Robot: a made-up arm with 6 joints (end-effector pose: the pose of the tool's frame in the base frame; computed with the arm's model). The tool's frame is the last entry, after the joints.
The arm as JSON. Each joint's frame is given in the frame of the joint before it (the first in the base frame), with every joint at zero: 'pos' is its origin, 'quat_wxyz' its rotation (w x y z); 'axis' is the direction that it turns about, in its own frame. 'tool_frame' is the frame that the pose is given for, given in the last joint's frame.
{
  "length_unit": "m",
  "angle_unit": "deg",
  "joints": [
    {
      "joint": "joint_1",
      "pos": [
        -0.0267,
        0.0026,
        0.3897
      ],
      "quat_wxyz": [
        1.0,
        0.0,
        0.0,
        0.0
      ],
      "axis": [
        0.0,
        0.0,
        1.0
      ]
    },
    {
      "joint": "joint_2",
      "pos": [
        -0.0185,
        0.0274,
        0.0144
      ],
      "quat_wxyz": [
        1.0,
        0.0,
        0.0,
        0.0
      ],
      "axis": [
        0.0,
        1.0,
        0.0
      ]
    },
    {
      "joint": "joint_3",
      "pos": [
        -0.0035,
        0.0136,
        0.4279
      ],
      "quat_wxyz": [
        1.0,
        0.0,
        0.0,
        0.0
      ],
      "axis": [
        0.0,
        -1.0,
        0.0
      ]
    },
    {
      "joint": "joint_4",
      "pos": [
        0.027,
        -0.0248,
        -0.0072
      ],
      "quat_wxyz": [
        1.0,
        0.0,
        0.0,
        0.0
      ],
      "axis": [
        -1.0,
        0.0,
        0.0
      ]
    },
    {
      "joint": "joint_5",
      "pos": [
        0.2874,
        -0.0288,
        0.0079
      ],
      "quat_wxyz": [
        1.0,
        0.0,
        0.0,
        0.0
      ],
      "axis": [
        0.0,
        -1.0,
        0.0
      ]
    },
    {
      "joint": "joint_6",
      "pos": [
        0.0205,
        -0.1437,
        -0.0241
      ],
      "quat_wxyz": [
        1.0,
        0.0,
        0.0,
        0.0
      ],
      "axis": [
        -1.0,
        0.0,
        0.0
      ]
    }
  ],
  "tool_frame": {
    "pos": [
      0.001,
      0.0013,
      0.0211
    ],
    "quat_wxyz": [
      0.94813,
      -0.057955,
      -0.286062,
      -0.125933
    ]
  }
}
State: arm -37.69 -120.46 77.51 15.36 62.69 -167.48
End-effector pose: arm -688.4 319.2 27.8 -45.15 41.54 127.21
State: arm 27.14 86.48 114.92 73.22 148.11 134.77
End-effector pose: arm 507.5 300.4 725.5 83.92 33.87 140.34
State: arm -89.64 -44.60 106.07 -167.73 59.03 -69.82
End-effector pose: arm 169.4 588.4 929.7 150.28 -64.23 -3.63
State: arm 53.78 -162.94 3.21 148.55 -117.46 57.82
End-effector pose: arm -405.4 -268.9 -11.0 10.91 35.21 -49.68
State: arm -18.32 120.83 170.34 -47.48 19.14 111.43
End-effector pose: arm 590.2 -281.2 365.4 -153.83 -77.42 62.79
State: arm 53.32 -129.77 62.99 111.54 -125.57 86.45
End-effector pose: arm -440.8 -426.3 -63.4 21.23 -15.59 -23.53
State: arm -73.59 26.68 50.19 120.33 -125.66 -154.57
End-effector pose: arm 191.3 -307.0 1025.6 93.65 11.15 120.55
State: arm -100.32 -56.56 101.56 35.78 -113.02 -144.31
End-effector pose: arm -37.6 681.4 640.0 173.44 0.59 -125.81
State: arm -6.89 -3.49 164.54 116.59 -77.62 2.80
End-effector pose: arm -402.8 128.7 748.7 47.95 17.24 -154.30
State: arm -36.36 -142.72 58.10 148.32 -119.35 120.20
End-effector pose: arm -343.8 424.3 -99.4 10.01 3.38 -93.62
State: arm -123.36 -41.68 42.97 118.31 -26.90 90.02
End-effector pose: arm 255.8 310.8 1054.9 -166.87 -50.29 -164.86
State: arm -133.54 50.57 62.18 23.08 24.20 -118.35
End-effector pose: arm -586.8 -346.7 803.0 99.03 -15.44 -157.48
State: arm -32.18 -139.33 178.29 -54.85 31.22 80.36
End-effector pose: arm -173.6 10.8 -251.3 -46.30 -13.62 -47.19
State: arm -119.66 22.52 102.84 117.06 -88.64 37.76
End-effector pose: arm 11.9 -83.2 1126.6 -60.89 -37.64 143.12
